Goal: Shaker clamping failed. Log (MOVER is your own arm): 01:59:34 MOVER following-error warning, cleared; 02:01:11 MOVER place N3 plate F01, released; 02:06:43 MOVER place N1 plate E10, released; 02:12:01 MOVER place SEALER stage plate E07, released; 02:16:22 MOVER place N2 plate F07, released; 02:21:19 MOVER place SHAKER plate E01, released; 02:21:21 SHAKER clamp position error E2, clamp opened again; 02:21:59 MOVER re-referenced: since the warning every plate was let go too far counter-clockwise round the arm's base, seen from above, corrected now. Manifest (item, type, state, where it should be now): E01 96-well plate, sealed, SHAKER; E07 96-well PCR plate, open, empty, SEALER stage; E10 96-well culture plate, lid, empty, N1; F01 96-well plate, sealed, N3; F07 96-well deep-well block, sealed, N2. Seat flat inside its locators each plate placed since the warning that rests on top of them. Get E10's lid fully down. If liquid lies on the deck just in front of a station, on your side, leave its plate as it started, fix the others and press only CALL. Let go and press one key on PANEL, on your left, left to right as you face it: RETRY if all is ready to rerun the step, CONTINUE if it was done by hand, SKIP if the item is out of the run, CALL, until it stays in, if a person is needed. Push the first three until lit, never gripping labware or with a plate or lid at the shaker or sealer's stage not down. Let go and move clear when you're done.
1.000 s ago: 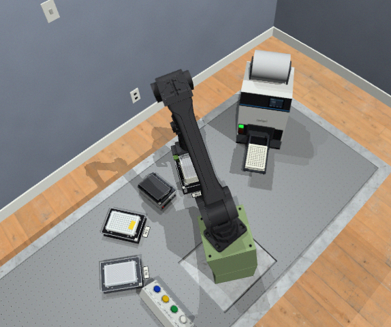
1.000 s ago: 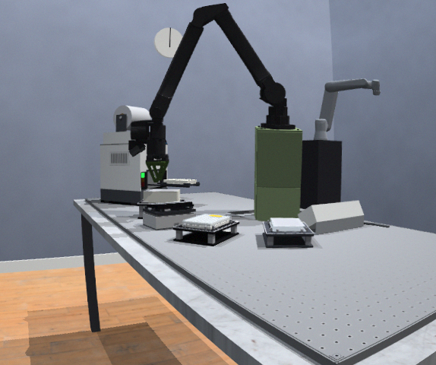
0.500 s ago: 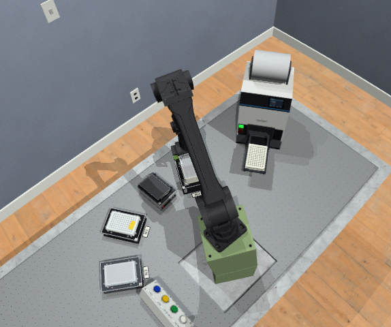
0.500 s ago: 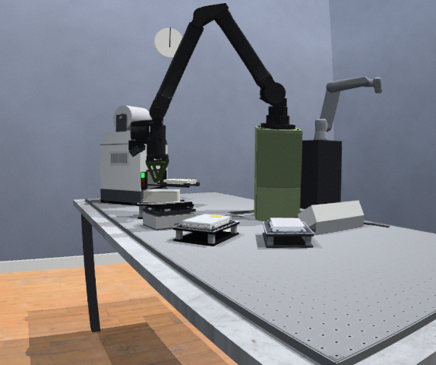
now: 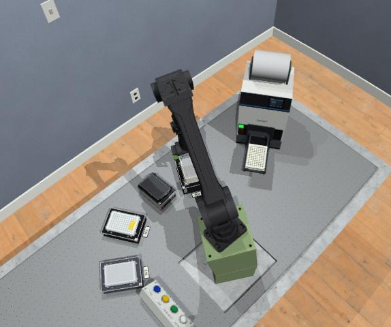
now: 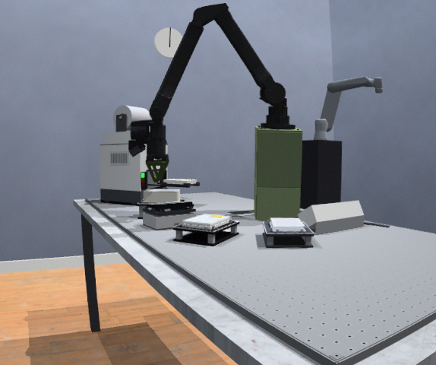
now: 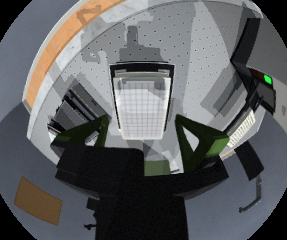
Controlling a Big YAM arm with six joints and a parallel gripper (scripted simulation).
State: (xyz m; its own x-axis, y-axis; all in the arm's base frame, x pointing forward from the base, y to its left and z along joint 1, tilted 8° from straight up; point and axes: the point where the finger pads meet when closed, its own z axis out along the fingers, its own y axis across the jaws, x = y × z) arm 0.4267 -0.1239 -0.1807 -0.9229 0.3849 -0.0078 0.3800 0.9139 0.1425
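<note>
Right now the dark sealed plate is 19 cm to the left of my hand, 7 cm below it and 1 cm ahead of it. From my hand the other things lie so: white deep-well block (6 cm below, 1 cm to the left, 1 cm behind); then film roll (46 cm to the right, 26 cm above, 1 cm ahead).
</note>
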